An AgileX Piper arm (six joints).
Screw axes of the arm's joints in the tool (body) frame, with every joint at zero. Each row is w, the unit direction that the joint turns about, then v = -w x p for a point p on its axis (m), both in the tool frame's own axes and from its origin. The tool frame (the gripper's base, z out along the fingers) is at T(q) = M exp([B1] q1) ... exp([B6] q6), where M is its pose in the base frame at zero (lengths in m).
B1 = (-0.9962, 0, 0.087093, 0.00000, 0.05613, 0.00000)
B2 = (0, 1, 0, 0.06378, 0.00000, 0.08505)
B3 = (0, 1, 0, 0.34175, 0.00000, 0.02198)
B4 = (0, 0, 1, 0.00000, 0.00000, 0.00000)
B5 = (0, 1, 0, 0.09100, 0.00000, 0.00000)
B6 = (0, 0, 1, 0.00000, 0.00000, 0.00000)
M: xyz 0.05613 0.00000 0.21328 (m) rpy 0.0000 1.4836 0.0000 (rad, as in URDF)
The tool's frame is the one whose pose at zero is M.
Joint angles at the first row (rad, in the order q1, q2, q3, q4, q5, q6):
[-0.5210 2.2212 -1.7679 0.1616 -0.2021 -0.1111]
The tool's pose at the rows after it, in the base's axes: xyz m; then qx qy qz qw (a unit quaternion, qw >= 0):
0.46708 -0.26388 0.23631 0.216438 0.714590 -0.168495 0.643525
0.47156 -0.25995 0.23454 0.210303 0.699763 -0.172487 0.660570
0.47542 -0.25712 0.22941 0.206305 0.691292 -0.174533 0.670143
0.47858 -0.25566 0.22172 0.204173 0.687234 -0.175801 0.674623
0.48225 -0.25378 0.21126 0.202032 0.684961 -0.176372 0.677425
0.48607 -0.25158 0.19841 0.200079 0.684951 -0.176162 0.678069
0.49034 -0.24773 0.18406 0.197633 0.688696 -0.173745 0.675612
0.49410 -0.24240 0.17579 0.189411 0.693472 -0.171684 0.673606
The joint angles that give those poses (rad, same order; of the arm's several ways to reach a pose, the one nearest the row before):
[-0.5070 2.2400 -1.7679 0.1599 -0.2728 -0.1111]
[-0.4950 2.2535 -1.7679 0.1598 -0.3345 -0.1110]
[-0.4859 2.2704 -1.7679 0.1599 -0.3787 -0.1110]
[-0.4800 2.2901 -1.7679 0.1598 -0.4117 -0.1110]
[-0.4730 2.3148 -1.7679 0.1599 -0.4446 -0.1111]
[-0.4655 2.3433 -1.7680 0.1599 -0.4750 -0.1111]
[-0.4553 2.3730 -1.7679 0.1598 -0.4965 -0.1110]
[-0.4442 2.3897 -1.7679 0.1490 -0.5057 -0.1110]

